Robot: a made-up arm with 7 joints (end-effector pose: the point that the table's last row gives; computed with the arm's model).
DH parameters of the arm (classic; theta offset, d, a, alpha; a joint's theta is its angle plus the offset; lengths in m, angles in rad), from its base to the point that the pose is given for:
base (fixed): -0.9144 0 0.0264 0
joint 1: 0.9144 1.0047 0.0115 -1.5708
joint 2: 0 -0.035 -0.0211 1.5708
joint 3: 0 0.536 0.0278 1.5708
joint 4: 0 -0.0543 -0.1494 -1.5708
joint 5: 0 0.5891 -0.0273 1.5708
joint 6: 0 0.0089 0.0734 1.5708
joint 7: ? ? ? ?
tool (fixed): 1.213 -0.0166 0 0
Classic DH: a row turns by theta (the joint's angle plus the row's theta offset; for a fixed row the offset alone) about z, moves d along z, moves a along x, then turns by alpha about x.
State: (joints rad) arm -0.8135 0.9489 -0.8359 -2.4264 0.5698 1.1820 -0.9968
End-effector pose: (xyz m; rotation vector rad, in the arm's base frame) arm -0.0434 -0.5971 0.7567 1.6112 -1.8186 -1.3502
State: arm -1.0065 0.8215 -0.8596 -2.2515 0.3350 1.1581 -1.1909
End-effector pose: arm -0.1265 -0.7072 0.8559 1.7583 -1.9222 -0.9716
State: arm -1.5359 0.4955 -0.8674 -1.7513 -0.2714 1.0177 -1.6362
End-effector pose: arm -0.4829 -0.7457 1.2902 1.7263 -1.8766 -0.4249
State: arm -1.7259 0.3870 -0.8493 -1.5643 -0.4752 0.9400 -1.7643
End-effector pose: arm -0.5864 -0.6460 1.4765 1.6098 -1.8464 -0.4495
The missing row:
joint 7: -0.053 -0.0227 0.0151 -1.6084
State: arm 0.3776 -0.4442 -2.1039 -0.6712 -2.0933 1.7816 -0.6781
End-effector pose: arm -0.3682 -0.5948 1.9641 0.1416 0.2070 -0.7017
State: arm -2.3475 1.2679 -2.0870 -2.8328 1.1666 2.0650 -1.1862
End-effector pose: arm -0.2066 0.2914 1.2204 -1.5363 -0.5596 -2.1409
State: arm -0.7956 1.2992 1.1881 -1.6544 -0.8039 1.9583 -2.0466
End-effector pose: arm 0.9556 -0.0876 1.0558 -1.3981 -0.7206 -1.6718
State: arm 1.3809 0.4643 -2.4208 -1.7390 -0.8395 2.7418 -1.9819
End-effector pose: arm 0.5360 -0.2067 1.7705 0.8045 1.4811 1.0902
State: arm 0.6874 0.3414 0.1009 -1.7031 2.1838 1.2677 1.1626
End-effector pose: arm 0.6253 0.5883 1.3090 1.8553 0.2488 -1.3663
